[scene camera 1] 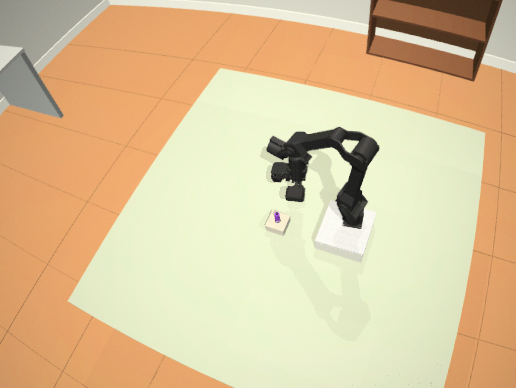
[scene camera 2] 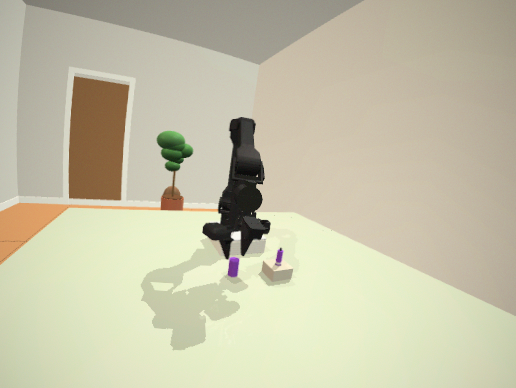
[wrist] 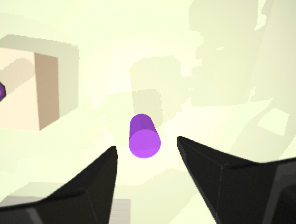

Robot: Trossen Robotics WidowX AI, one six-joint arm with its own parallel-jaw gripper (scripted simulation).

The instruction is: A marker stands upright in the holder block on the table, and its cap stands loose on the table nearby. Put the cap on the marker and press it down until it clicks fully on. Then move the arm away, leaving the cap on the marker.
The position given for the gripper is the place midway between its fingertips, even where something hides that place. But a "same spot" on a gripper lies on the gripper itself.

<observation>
gripper: scene camera 1; scene camera 2; wrist 147,145
same spot on gripper: (scene camera 1: 280,170) = (scene camera 2: 255,221)
</observation>
